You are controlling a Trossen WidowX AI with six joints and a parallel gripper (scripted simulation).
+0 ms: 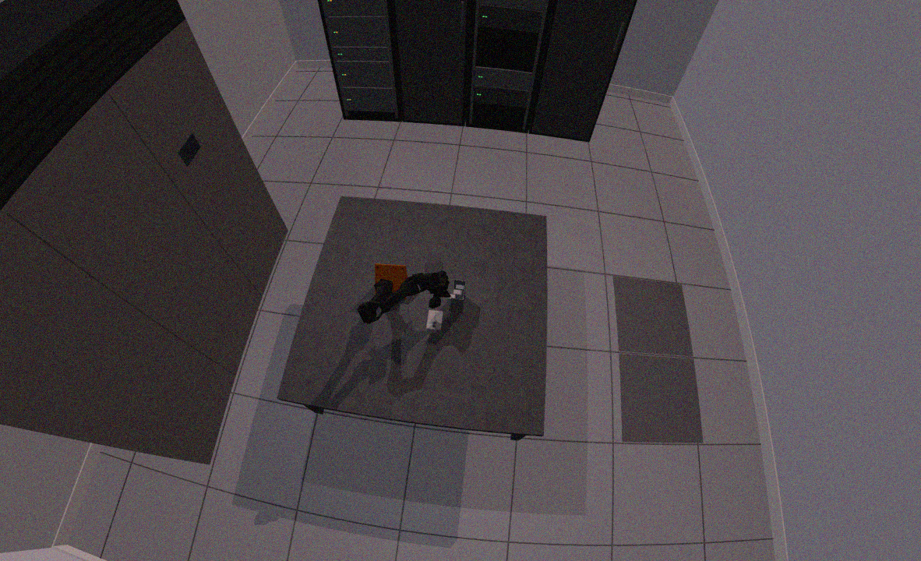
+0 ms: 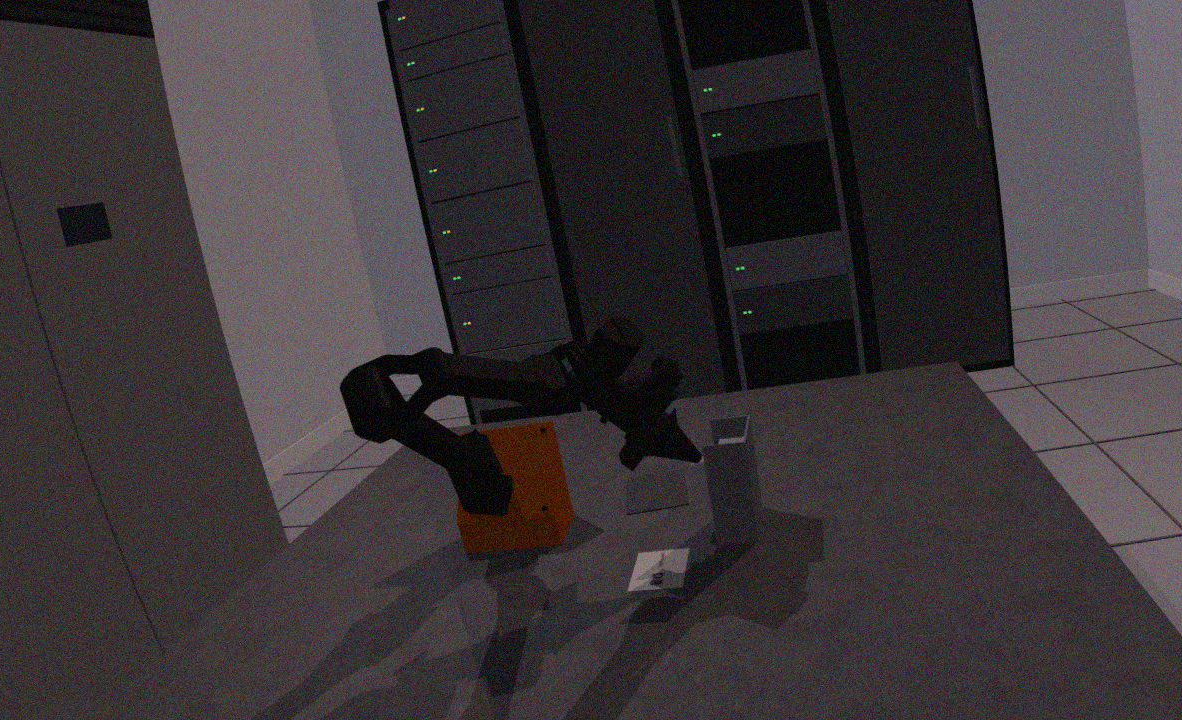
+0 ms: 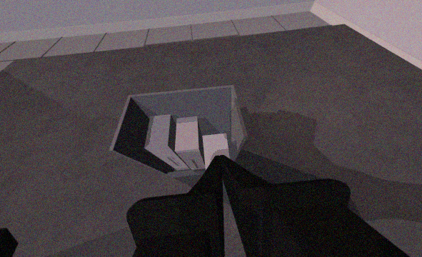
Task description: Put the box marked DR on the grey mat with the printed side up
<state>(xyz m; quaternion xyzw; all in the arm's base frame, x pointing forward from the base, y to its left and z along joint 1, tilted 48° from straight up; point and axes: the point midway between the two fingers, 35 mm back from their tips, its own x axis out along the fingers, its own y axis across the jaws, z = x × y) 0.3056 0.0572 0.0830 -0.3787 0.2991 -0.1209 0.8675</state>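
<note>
My gripper tip is 6 cm above the white box, 2 cm short of it and 1 cm to the right of it. The rest, counted from my gripper tip: grey mat: 18 cm to the left, 12 cm below, 12 cm behind.
</note>
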